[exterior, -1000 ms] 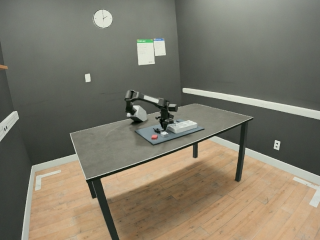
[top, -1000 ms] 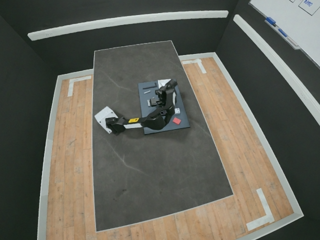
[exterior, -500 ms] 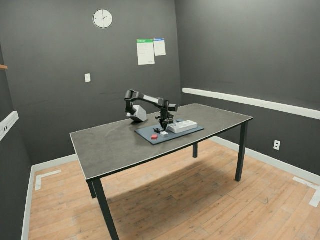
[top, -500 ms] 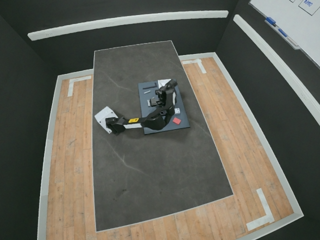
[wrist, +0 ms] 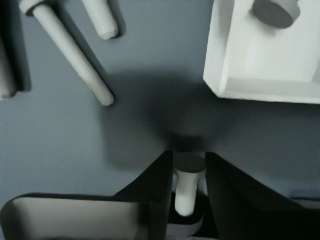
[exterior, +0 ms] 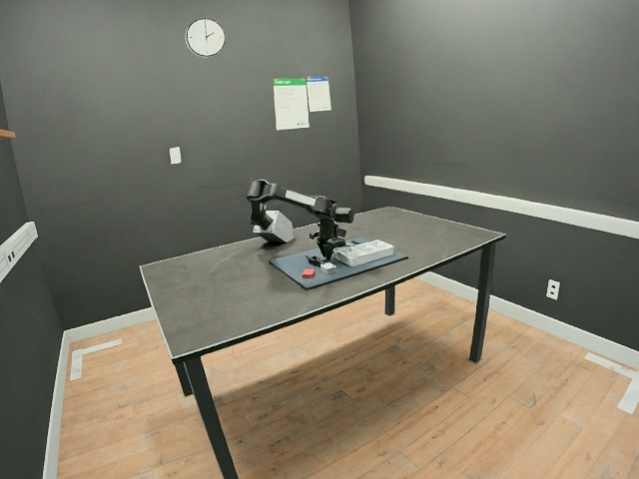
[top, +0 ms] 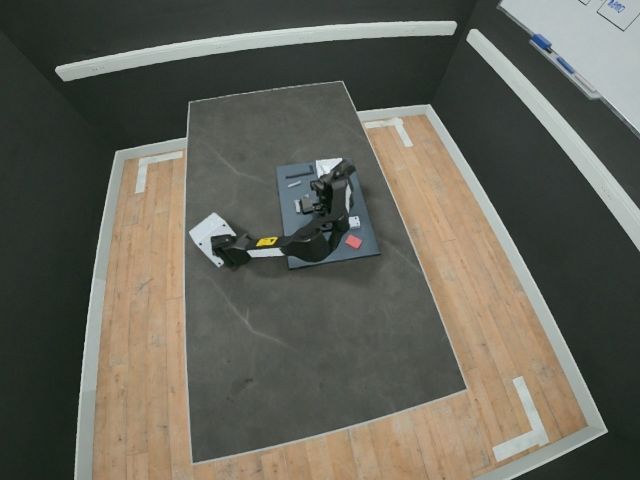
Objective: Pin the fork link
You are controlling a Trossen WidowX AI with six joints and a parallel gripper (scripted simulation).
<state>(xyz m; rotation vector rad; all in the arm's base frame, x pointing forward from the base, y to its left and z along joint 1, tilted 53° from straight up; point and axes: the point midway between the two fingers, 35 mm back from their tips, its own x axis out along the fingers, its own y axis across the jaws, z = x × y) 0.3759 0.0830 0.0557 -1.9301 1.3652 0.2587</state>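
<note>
My hand is 6 cm to the left of the eye plate and 3 cm above it. Round my hand: grey block 8 cm to the right, 8 cm ahead, 3 cm below; then red block 15 cm to the right, 4 cm below, 4 cm ahead; then blue-grey mat 5 cm to the left, 5 cm below, 1 cm ahead.
</note>
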